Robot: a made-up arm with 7 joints.
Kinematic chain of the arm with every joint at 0, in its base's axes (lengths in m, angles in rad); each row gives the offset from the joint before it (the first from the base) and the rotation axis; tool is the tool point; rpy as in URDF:
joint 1: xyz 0 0 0.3 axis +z
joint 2: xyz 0 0 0 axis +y
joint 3: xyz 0 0 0.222 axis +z
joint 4: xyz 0.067 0 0 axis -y
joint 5: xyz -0.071 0 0.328 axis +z
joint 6: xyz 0 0 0 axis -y
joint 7: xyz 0.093 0 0 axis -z
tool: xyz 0 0 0 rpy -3.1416 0 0
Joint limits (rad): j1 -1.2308..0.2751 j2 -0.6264..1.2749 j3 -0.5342..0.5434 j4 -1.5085..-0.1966 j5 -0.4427..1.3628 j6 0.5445..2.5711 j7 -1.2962..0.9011
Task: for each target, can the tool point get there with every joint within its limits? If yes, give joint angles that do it. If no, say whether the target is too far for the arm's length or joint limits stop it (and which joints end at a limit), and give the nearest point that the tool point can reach.
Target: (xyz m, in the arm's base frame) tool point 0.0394 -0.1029 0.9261
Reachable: yes | joints -0.8885 -0.1063 -0.2695 -0.3113 0.2281 0.9446 -0.8831
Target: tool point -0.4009 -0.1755 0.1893
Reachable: no: joint limits stop it (at a limit: joint 1, joint 2, joint 3, joint 4, joint 5, joint 6) | nearest point -0.1267 -0.4054 0.0236 | short by 0.394 m
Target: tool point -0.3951 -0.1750 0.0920
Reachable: no: joint limits stop it (at a limit: joint 1, joint 2, joint 3, joint 4, joint 5, joint 6) | nearest point -0.1267 -0.4054 0.0236 | short by 0.360 m
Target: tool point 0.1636 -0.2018 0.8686
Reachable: yes | joints -0.9119 -0.2862 -0.0266 -1.0908 1.1617 1.3739 0.6822
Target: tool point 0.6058 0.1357 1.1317
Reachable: no: too far | nearest point 0.3855 0.0864 0.8293 | short by 0.377 m
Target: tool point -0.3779 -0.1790 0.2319
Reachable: no: joint limits stop it (at a limit: joint 1, joint 2, joint 3, joint 4, joint 5, joint 6) | nearest point -0.1267 -0.4054 0.0236 | short by 0.397 m
